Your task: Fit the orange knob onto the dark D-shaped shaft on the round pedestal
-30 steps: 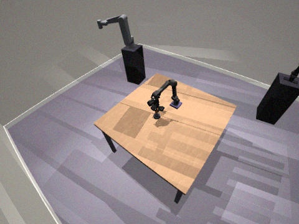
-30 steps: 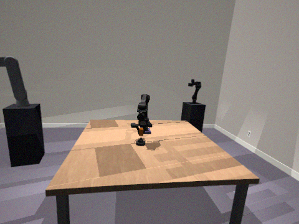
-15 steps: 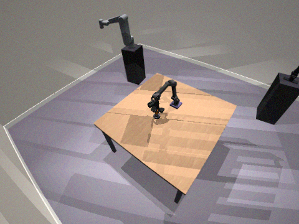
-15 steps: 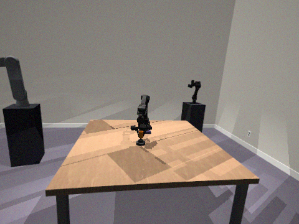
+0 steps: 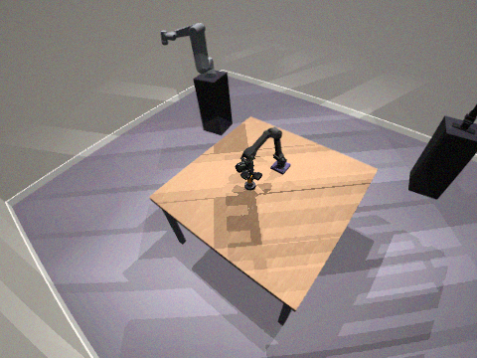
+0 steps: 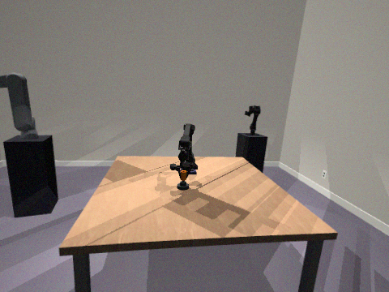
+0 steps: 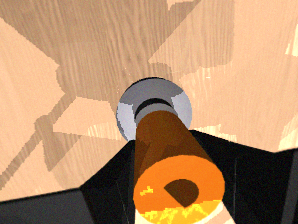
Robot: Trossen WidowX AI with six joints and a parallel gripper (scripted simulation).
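Right now the orange knob is 2 cm above my gripper tip. From my gripper tip the other things lie so: dark D-shaped shaft: 4 cm below.
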